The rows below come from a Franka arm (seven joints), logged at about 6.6 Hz.
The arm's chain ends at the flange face. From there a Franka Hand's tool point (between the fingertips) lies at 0.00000 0.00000 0.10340 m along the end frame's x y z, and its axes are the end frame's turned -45 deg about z.
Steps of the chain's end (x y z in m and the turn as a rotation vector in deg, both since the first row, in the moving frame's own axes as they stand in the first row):
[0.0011 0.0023 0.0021 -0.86 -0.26 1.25]
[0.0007 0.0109 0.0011 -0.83 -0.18 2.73]
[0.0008 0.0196 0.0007 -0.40 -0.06 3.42]
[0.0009 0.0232 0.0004 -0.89 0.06 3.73]
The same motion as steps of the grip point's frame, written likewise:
[-0.0023 0.0032 0.0021 -0.42 -0.79 1.25]
[-0.0085 0.0090 0.0011 -0.46 -0.71 2.73]
[-0.0139 0.0148 0.0007 -0.24 -0.33 3.42]
[-0.0169 0.0182 0.0004 -0.67 -0.59 3.73]

